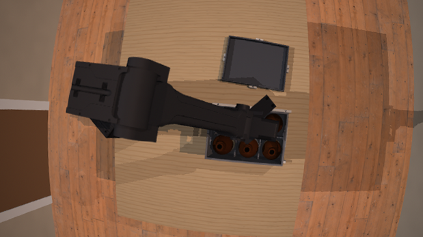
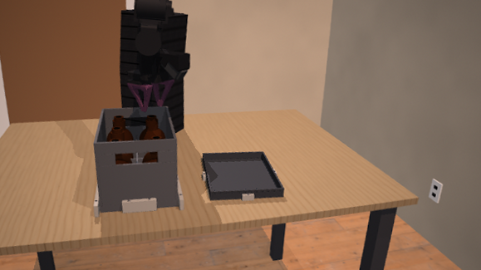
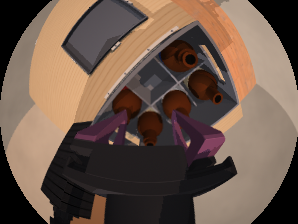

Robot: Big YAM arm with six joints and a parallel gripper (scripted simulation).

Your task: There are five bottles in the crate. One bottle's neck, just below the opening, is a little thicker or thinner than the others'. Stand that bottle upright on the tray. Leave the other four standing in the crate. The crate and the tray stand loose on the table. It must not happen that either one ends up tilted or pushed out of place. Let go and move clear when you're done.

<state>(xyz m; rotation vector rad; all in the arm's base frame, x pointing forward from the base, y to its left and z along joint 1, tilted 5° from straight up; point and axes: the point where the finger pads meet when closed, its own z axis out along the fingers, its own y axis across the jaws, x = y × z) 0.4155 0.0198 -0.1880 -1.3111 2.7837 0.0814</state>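
The grey crate is 1 cm ahead of my hand, 4 cm to the right of it and 13 cm below it. The rest, counted from my hand: dark tray 2 cm behind, 24 cm to the left, 20 cm below.
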